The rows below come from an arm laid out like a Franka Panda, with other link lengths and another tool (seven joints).
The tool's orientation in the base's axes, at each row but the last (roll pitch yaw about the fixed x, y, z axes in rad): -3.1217, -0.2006, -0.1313; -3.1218, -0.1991, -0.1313; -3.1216, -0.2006, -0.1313; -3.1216, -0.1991, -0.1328; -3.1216, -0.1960, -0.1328; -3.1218, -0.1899, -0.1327; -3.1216, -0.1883, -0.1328; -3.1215, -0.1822, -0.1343; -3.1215, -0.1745, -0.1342; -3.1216, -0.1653, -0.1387
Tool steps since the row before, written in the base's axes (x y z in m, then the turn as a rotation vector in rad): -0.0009, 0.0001, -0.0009, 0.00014, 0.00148, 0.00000; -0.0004, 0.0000, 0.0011, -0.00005, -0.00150, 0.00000; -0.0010, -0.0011, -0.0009, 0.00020, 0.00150, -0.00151; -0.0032, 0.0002, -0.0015, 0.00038, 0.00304, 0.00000; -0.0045, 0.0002, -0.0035, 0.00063, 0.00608, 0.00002; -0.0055, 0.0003, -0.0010, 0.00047, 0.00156, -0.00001; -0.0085, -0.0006, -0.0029, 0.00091, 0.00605, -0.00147; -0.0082, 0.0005, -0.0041, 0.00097, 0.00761, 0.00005; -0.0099, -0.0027, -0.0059, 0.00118, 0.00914, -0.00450; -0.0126, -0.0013, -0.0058, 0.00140, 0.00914, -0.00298
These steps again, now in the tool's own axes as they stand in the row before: -0.0011, 0.0000, 0.0007, -0.00005, -0.00149, 0.00002; -0.0002, 0.0000, -0.0012, 0.00014, 0.00149, 0.00000; -0.0010, 0.0012, 0.0007, -0.00030, -0.00148, 0.00151; -0.0034, 0.0002, 0.0008, -0.00003, -0.00306, 0.00006; -0.0051, 0.0004, 0.0026, -0.00017, -0.00611, 0.00007; -0.0056, 0.0004, -0.0001, 0.00025, -0.00161, 0.00009; -0.0087, 0.0017, 0.0013, -0.00018, -0.00609, 0.00158; -0.0088, 0.0007, 0.0025, -0.00005, -0.00767, 0.00009; -0.0103, 0.0041, 0.0041, -0.00083, -0.00912, 0.00461; -0.0131, 0.0031, 0.0036, -0.00037, -0.00918, 0.00314
